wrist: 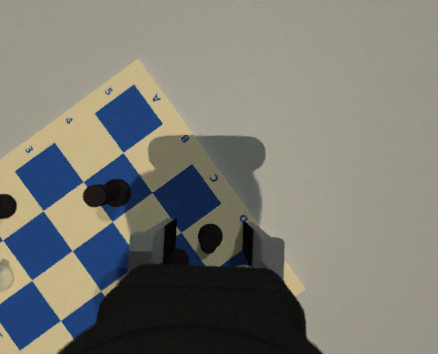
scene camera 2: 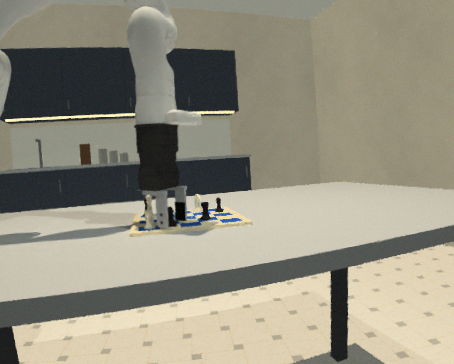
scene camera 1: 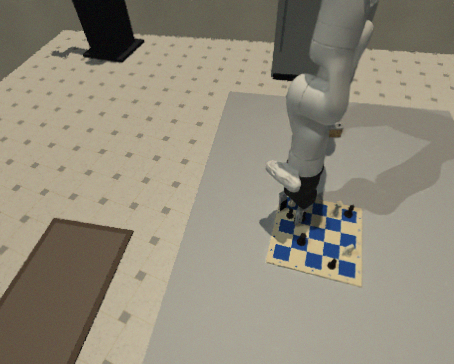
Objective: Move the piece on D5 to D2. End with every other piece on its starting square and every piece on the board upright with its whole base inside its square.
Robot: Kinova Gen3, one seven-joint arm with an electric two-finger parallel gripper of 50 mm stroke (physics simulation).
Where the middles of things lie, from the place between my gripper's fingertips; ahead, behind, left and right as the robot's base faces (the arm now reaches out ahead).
Now: the chessboard point(scene camera 1: 327, 236) 30 mm ahead of my hand, 80 mm to the left of it and 10 mm below it.
